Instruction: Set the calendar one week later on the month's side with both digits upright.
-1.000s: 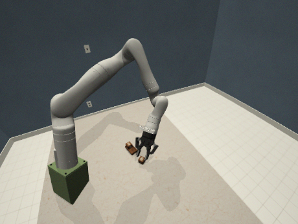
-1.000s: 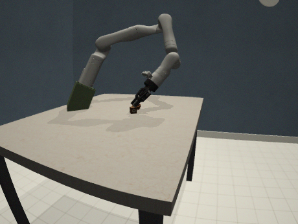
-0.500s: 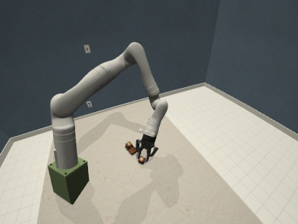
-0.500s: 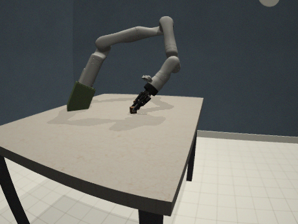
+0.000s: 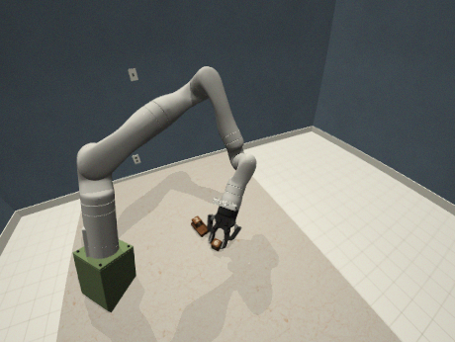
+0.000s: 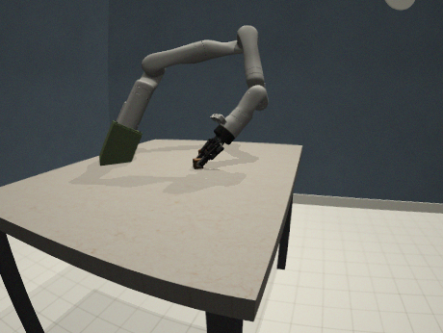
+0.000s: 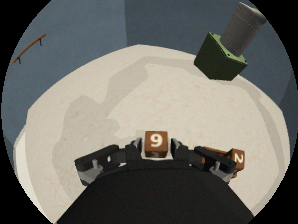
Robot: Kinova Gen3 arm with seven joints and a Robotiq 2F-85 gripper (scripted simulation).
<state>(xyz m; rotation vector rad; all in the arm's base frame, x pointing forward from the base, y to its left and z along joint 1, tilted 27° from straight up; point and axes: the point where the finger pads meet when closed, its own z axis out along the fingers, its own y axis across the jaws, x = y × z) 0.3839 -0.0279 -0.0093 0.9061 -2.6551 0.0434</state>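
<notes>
Now: hand 1 cm past the brown digit cube, 1 cm to the left of it and 1 cm above it. From my hand the other things lie so: brown calendar tray: 4 cm behind, 10 cm to the left, 1 cm below.
</notes>
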